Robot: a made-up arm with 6 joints.
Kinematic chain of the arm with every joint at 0, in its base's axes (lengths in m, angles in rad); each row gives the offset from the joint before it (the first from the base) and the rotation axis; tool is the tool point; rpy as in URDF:
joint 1: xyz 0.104 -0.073 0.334 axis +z
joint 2: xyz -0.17 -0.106 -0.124 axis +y
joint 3: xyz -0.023 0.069 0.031 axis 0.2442 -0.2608 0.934
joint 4: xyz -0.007 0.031 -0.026 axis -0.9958 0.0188 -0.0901
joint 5: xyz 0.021 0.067 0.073 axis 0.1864 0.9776 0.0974
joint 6: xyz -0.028 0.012 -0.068 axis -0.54 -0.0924 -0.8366
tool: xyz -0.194 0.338 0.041 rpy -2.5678 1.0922 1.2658
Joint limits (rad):
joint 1: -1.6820..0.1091
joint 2: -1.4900..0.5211
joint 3: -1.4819..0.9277
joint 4: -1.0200..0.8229
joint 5: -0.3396..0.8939
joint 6: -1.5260..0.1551
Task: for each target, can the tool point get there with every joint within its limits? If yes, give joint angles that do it. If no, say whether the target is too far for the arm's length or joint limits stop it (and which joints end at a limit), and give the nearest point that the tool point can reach.
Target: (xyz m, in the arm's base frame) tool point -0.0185 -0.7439 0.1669
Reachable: no: joint limits stop it (at a limit: joint 1, joint 2, joint 3, joint 4) | nearest point -0.0766 -0.5312 0.1728 | short by 0.221 m
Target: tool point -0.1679 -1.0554 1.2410
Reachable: no: too far | nearest point -0.1112 -0.4202 0.6167 | short by 0.892 m
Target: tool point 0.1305 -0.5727 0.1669
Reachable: no: joint limits stop it (at a limit: joint 1, joint 2, joint 3, joint 4) | nearest point 0.0973 -0.4835 0.1999 | short by 0.101 m
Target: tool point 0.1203 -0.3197 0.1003
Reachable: no: joint limits stop it (at a limit: joint 1, joint 3, joint 4, joint 5, joint 6) | nearest point 0.1659 -0.3446 0.0951 | short by 0.052 m
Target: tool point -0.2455 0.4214 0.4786
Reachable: yes | joints -0.8251 -0.2561 0.5057 0.0505 0.7961 -0.5146
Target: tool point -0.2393 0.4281 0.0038
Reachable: yes | joints -1.1763 -1.2999 0.2642 -0.5316 0.4989 -0.7216
